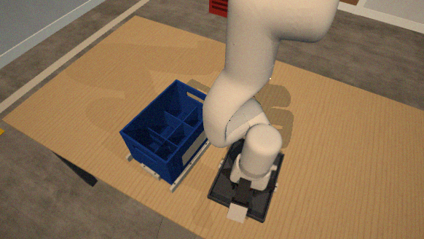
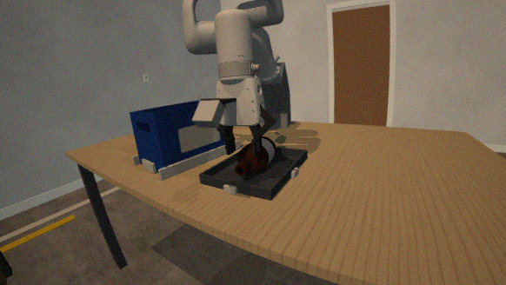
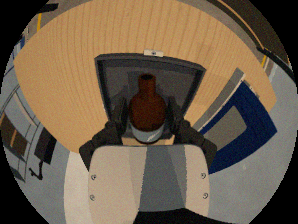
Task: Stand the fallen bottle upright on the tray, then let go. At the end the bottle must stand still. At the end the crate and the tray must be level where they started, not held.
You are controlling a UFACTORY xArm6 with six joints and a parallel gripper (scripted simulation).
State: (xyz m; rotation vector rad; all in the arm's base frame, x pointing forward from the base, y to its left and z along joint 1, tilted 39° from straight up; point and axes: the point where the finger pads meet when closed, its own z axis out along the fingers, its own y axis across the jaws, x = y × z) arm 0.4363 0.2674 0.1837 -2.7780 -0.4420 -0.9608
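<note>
My gripper is now 40 mm past the brown bottle, 40 mm above it and 20 mm to the left of it. From my hand the other things lie so: tray: 70 mm below, 70 mm behind, 30 mm to the right; then blue crate: 300 mm to the right, 10 mm ahead.
</note>
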